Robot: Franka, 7 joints.
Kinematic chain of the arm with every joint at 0, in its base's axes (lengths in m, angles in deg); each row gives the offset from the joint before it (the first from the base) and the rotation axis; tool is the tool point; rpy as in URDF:
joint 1: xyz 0 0 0.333 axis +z
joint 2: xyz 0 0 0 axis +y
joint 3: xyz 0 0 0.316 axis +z
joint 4: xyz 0.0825 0 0 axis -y
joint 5: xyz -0.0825 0 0.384 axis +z
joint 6: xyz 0 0 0 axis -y
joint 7: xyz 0.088 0 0 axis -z
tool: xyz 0 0 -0.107 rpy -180 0 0
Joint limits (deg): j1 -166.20..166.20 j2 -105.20..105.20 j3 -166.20..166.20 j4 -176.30..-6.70 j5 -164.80..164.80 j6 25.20..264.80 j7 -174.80..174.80
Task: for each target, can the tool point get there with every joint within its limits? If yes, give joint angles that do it. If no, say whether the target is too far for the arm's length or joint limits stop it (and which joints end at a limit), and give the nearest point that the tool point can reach.
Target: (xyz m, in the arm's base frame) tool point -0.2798 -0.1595 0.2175
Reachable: yes | joints -101.09 -5.00 -65.99 -162.73 -93.09 177.41 114.06
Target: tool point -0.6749 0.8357 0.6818
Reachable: no: too far | nearest point -0.5127 0.6348 0.5979 | short by 0.272 m
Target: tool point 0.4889 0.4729 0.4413
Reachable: yes | joints -86.35 -39.65 118.43 -107.16 4.54 194.79 -120.55
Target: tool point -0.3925 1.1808 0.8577
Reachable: no: too far | nearest point -0.2493 0.7501 0.6663 | short by 0.493 m
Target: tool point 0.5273 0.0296 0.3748
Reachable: yes | joints -104.26 -10.04 101.52 -122.81 -138.60 170.19 118.05
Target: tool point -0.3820 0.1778 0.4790
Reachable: yes | joints -97.84 72.61 -113.07 -146.85 57.85 142.76 31.77
